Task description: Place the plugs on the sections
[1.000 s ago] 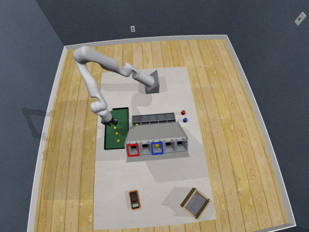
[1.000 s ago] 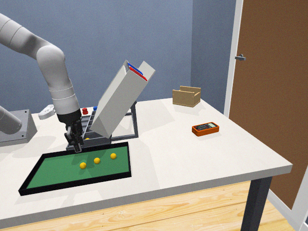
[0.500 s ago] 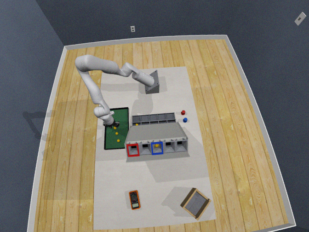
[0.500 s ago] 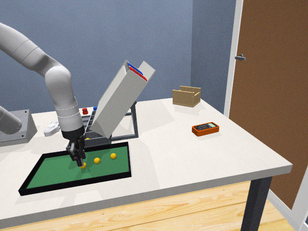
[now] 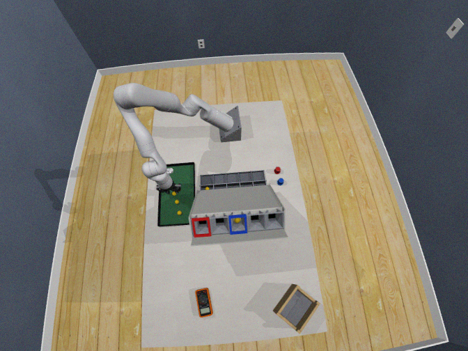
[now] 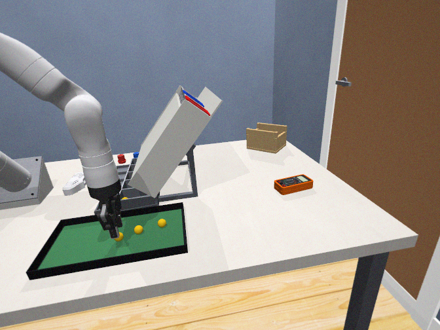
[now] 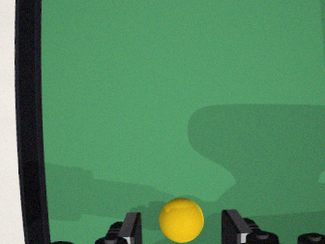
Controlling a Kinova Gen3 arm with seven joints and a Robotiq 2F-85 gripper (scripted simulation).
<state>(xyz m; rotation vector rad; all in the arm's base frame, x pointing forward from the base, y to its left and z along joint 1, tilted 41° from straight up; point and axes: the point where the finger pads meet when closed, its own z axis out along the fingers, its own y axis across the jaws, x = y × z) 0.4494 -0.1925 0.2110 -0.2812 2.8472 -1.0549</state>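
My gripper is now 10 mm past the green tray, 20 mm to the right of it and 40 mm above it. The rest, counted from my hand: orange multimeter 560 mm ahead, 240 mm to the left, 40 mm below; then grey cover 70 mm ahead, 360 mm to the left, 160 mm above; then wooden box 550 mm ahead, 680 mm to the left.
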